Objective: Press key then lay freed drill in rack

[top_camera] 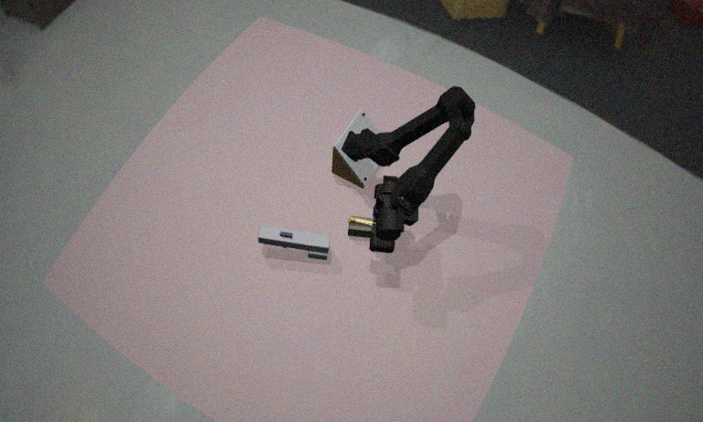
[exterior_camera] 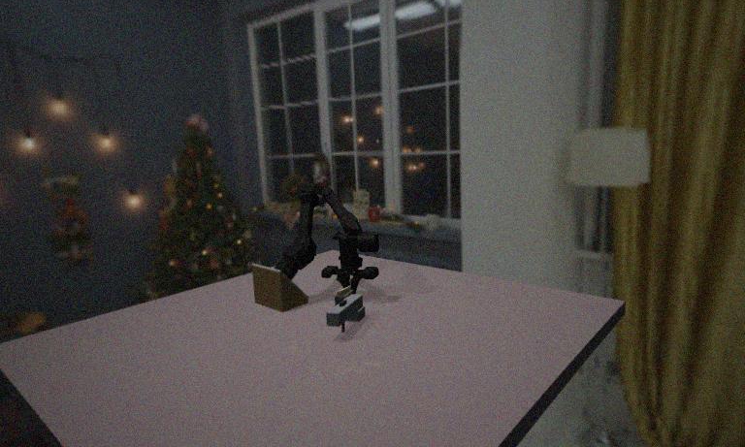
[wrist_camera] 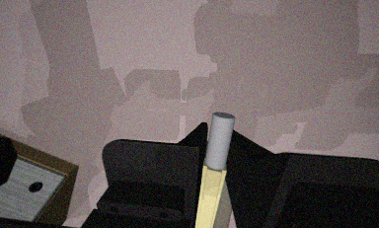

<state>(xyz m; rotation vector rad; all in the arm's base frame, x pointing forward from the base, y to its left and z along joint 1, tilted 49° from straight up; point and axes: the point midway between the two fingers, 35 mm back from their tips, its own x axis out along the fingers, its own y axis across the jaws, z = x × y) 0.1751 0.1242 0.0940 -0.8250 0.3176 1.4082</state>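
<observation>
My gripper tip is now 10 mm short of the drill, 40 mm to the left of it and 40 mm below it. The rest, counted from my gripper tip: key (140 mm ahead, 210 mm to the right, 40 mm above); then grey holder block (130 mm ahead, 190 mm to the right, 40 mm above).
</observation>
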